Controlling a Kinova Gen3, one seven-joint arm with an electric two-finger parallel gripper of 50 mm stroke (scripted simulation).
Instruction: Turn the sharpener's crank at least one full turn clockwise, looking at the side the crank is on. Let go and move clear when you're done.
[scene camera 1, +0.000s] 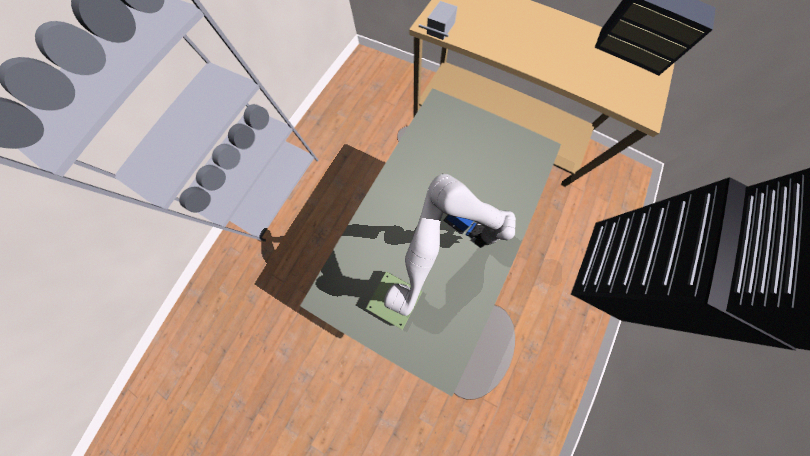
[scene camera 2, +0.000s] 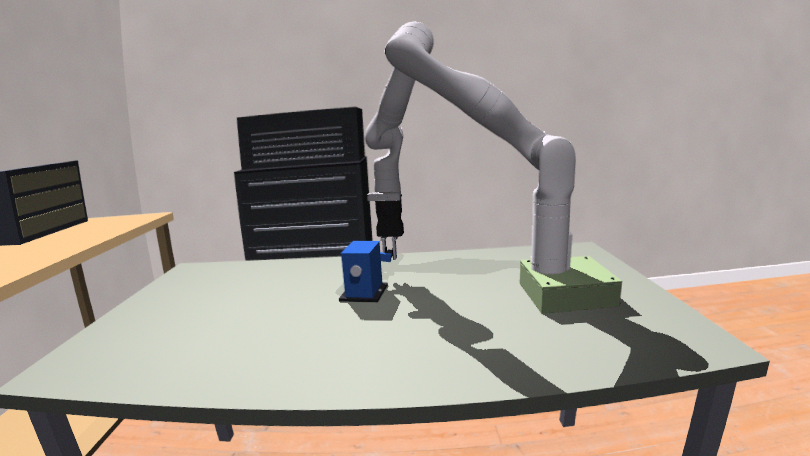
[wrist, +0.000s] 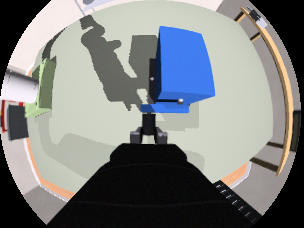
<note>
In view: my gripper (scene camera 2: 390, 258) and a blue pencil sharpener (scene camera 2: 361, 261).
My gripper shows as well in the wrist view (wrist: 148, 132). The blue pencil sharpener shows as well in the wrist view (wrist: 183, 75).
</note>
